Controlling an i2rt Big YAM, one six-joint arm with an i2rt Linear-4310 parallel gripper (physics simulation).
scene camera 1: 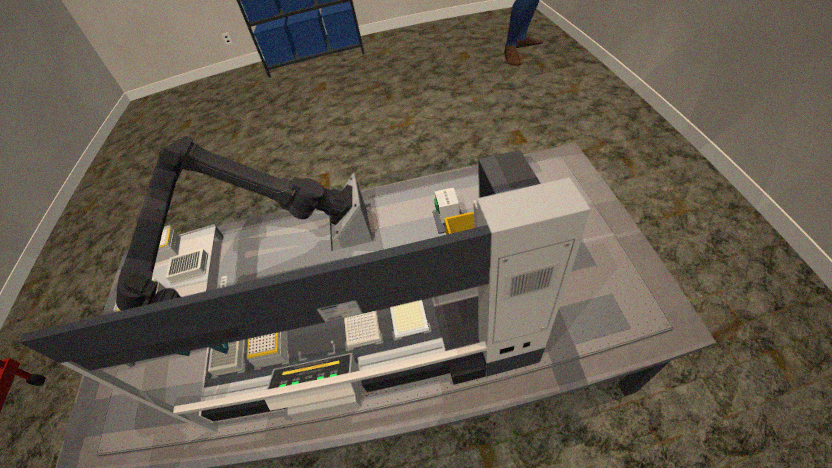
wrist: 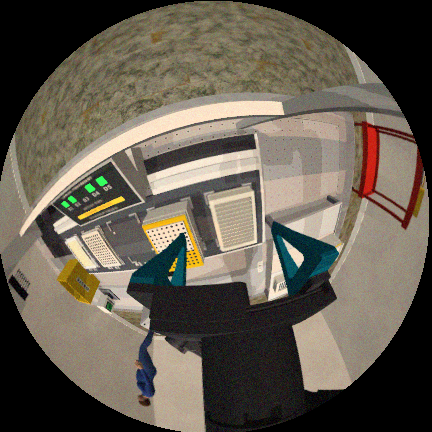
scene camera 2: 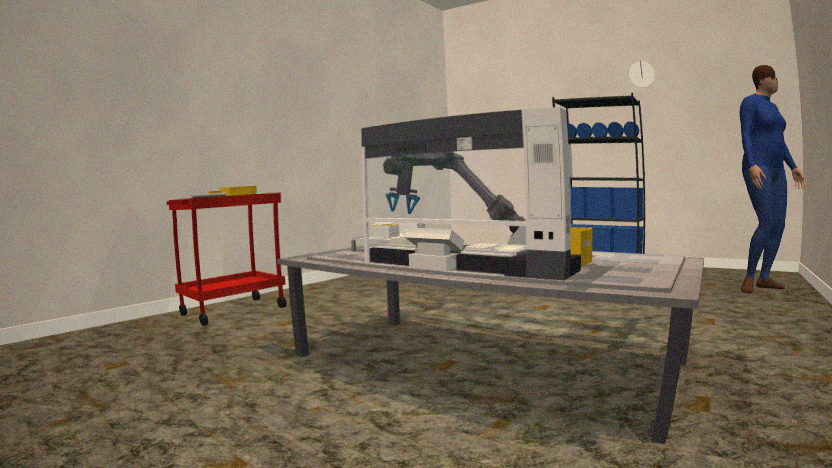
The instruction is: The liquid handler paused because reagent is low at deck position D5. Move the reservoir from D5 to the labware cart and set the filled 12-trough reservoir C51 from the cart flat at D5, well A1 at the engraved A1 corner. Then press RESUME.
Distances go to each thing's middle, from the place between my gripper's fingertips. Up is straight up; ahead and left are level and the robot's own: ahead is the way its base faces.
The white ribbed reservoir (wrist: 233,210) is 70 mm behind my hand, 40 mm to the right of it and 130 mm below it. From my hand the other things lie so: white tower (scene camera 1: 532,217) 10 mm ahead, 700 mm to the left, 80 mm above; yellow box (wrist: 73,277) 290 mm behind, 650 mm to the left, 130 mm below.
